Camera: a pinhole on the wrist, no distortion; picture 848 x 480 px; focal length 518.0 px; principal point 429.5 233.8 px. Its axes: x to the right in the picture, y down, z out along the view. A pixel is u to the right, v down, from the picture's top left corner.
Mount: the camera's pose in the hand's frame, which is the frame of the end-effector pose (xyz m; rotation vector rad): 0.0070 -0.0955 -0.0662 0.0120 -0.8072 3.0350
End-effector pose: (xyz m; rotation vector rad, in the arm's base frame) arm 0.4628 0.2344 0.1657 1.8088 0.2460 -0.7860
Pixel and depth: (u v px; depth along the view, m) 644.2 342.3 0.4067
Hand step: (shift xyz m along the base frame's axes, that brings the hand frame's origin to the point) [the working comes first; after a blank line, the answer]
In the camera's frame: 0.1686 0.0852 0.4067

-0.4102 -0.0467 -0.2309
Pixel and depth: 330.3 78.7 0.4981
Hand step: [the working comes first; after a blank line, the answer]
In the camera's frame: -0.0954 -0.1491 0.4981

-0.2027 -0.3358 -0.3101
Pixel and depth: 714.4 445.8 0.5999
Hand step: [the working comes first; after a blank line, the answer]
In the camera's frame: 0.3299 0.2455 0.5999

-0.6893 -0.0043 -0.3277
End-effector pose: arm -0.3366 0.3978 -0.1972 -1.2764 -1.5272 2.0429
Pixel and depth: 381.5 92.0 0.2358
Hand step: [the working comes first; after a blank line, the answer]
In the camera's frame: -0.0219 -0.0645 0.2358

-0.1918 -0.0233 0.1309
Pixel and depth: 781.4 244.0 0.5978
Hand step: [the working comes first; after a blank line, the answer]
In the camera's frame: 0.4061 0.0118 0.5978

-0.2343 -0.3865 0.5626
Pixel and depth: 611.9 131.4 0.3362
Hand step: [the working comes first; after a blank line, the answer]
In the camera's frame: 0.1184 -0.0665 0.3362

-0.1952 -0.1537 0.2438
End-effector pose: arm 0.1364 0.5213 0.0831 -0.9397 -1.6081 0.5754
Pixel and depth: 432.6 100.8 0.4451
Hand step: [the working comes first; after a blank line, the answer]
In the camera's frame: 0.0027 -0.1143 0.4451

-0.4215 -0.0727 0.0801
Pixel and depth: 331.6 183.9 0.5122
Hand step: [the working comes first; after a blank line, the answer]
In the camera's frame: -0.0968 -0.0493 0.5122

-0.4751 -0.0386 0.2008
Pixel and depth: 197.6 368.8 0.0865
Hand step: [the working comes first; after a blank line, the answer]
In the camera's frame: -0.0387 0.0225 0.0865

-0.0426 -0.0513 0.1506
